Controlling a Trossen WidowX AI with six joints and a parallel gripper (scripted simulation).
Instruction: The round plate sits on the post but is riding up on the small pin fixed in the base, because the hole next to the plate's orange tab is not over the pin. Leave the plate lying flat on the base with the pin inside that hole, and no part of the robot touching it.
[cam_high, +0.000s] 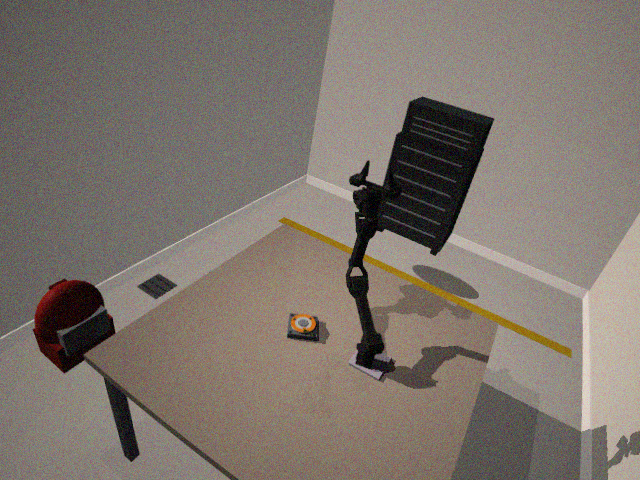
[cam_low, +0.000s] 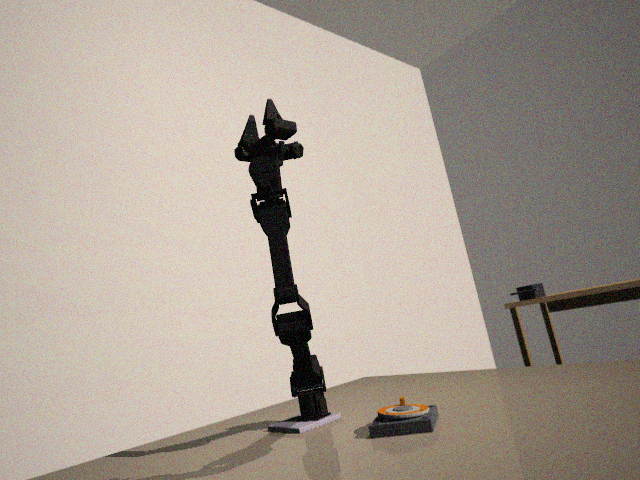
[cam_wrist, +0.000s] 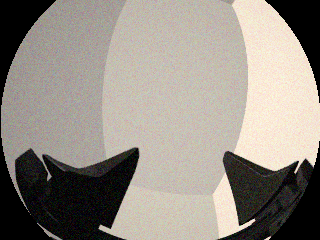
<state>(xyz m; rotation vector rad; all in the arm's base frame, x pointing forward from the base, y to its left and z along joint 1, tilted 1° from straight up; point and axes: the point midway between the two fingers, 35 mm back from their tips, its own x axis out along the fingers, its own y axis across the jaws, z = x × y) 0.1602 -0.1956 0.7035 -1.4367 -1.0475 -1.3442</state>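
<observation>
Now: the base 73 cm below my gripper tip, 14 cm to the left of it and 12 cm ahead of it.
</observation>
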